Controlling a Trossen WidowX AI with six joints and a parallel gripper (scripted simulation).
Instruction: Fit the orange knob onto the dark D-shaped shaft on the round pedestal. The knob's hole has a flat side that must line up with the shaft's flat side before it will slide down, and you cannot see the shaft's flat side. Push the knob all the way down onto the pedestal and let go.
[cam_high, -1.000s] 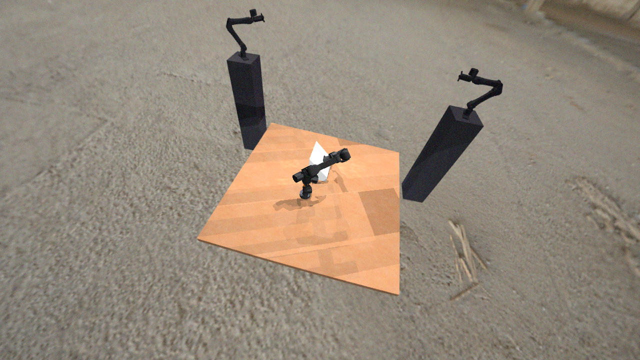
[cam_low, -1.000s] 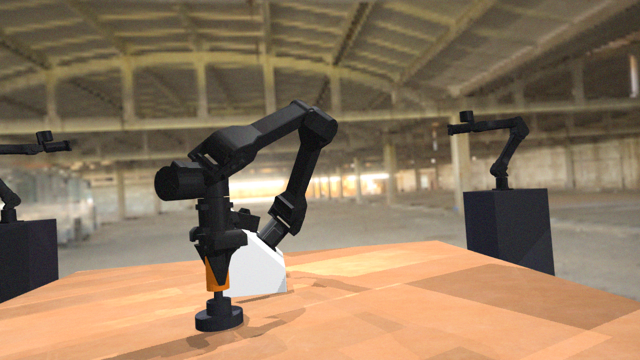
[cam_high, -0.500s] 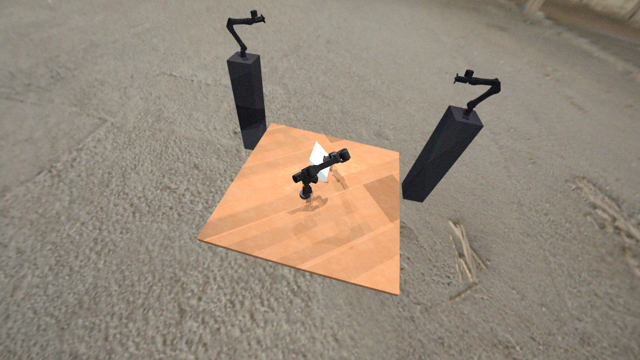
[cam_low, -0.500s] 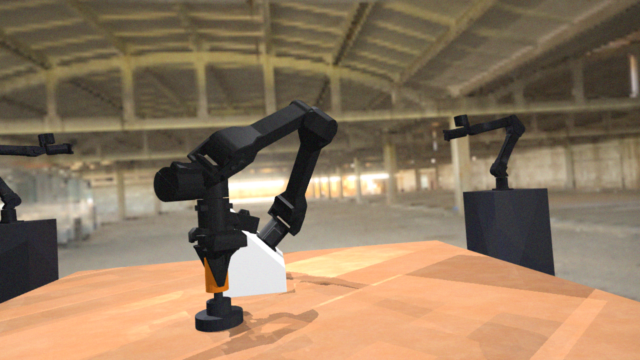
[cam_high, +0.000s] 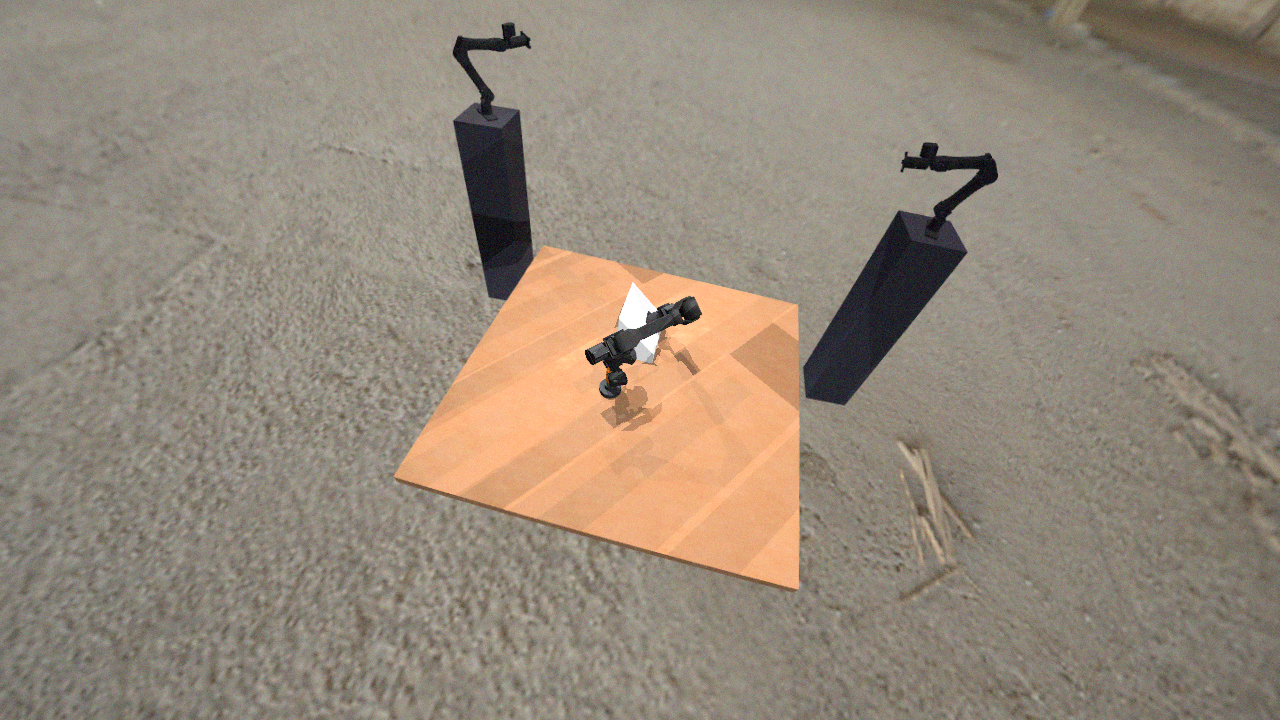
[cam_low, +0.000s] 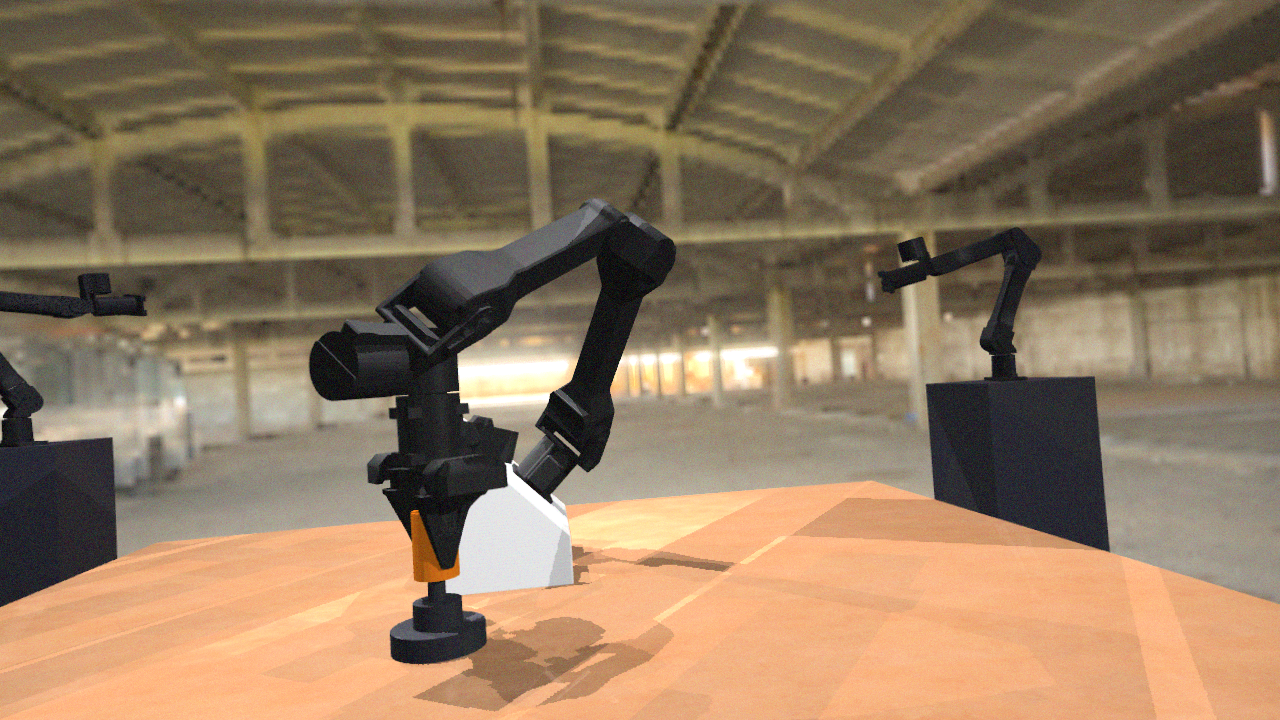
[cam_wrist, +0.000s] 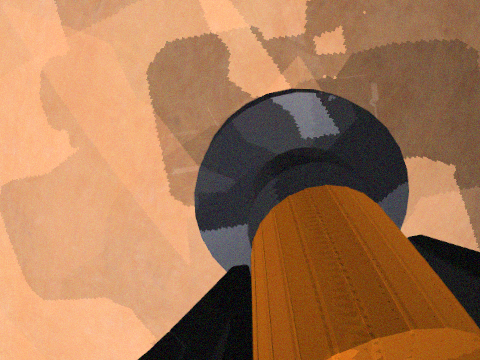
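Right now my gripper tip is 2 cm below the knob. Also, from my gripper tip: pedestal (4 cm below).
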